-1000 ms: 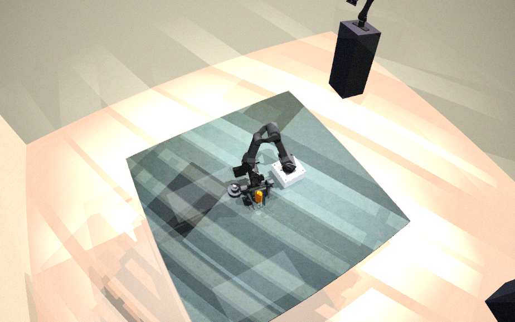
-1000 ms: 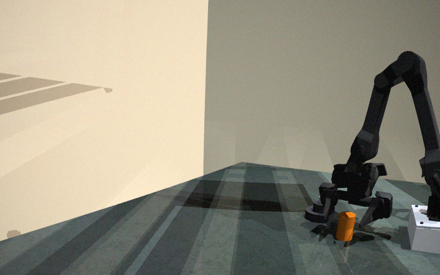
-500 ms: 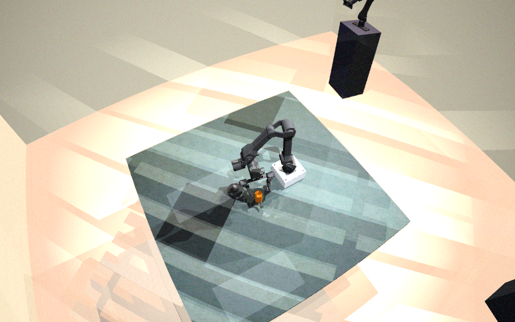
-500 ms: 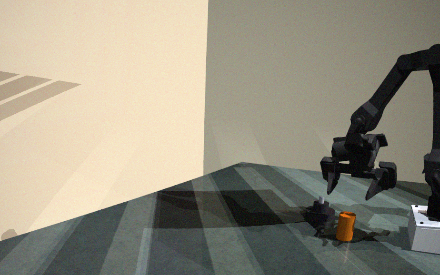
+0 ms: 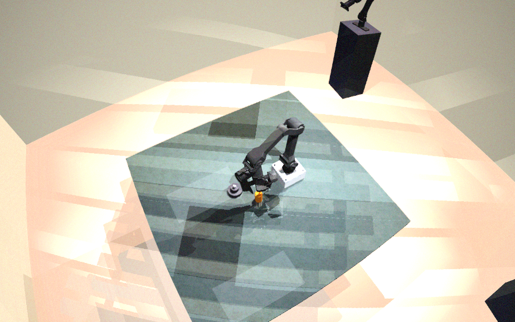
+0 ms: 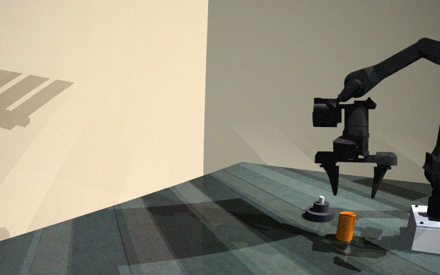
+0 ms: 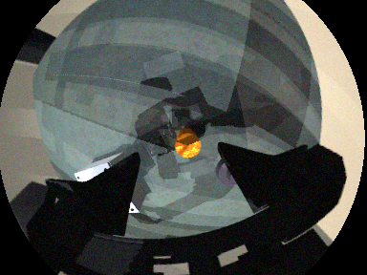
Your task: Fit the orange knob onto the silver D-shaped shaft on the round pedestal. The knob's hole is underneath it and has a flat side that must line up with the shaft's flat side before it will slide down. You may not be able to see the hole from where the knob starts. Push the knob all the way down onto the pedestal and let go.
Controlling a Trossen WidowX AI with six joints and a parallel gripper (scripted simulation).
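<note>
Now: the orange knob 60 mm below my gripper tip, 10 mm to the right of it and 10 mm ahead of it. Round my gripper tip: dark round pedestal 110 mm to the right, 110 mm ahead, 80 mm below.
</note>
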